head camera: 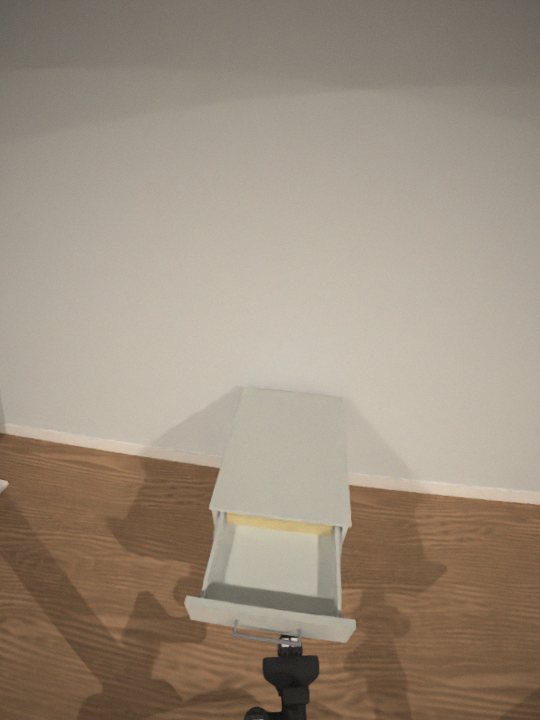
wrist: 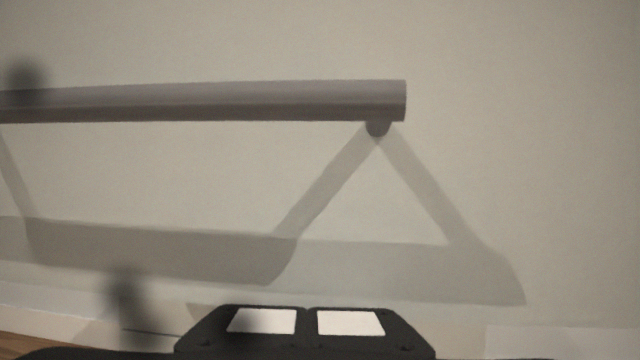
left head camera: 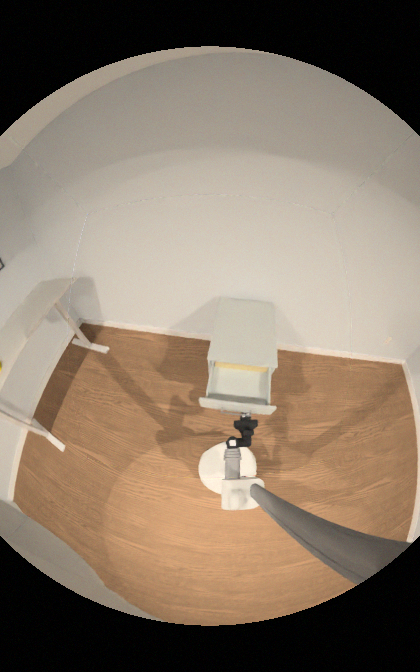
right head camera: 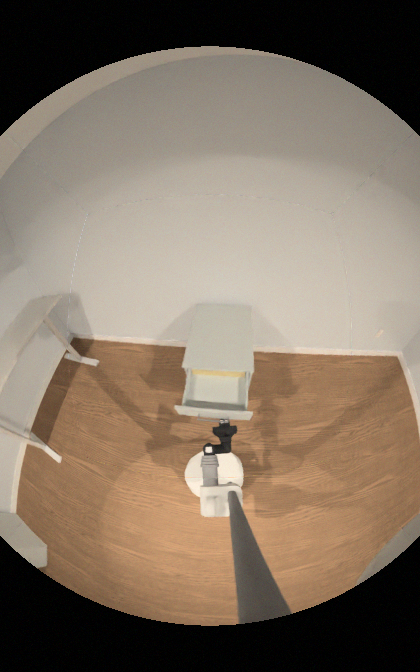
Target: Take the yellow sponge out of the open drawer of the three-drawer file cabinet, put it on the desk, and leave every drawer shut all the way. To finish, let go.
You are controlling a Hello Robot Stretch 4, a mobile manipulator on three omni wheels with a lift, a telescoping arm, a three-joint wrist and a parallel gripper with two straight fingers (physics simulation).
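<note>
The top drawer (head camera: 273, 561) (left head camera: 239, 386) (right head camera: 215, 391) of the pale file cabinet (head camera: 284, 453) (left head camera: 243, 330) (right head camera: 219, 335) stands open. A pale yellow strip (head camera: 279, 524) crosses its back; I cannot tell whether it is a panel or a loose thing. The lower drawers are hidden. My gripper (head camera: 289, 637) (left head camera: 245, 415) (right head camera: 223, 421) (wrist: 306, 303) is shut and empty, low at the drawer front (wrist: 525, 150), under the right part of the handle (wrist: 200, 102). Its tips are hidden. A bright yellow thing (left head camera: 0, 367), possibly the sponge, shows on the desk (left head camera: 35, 312) at the left edge.
The desk's legs (left head camera: 71, 322) (right head camera: 62, 335) stand at the far left. The wall (head camera: 267, 261) is behind the cabinet. A pale block (right head camera: 27, 542) shows at the lower left in the right head view. Wood floor lies on both sides of the cabinet.
</note>
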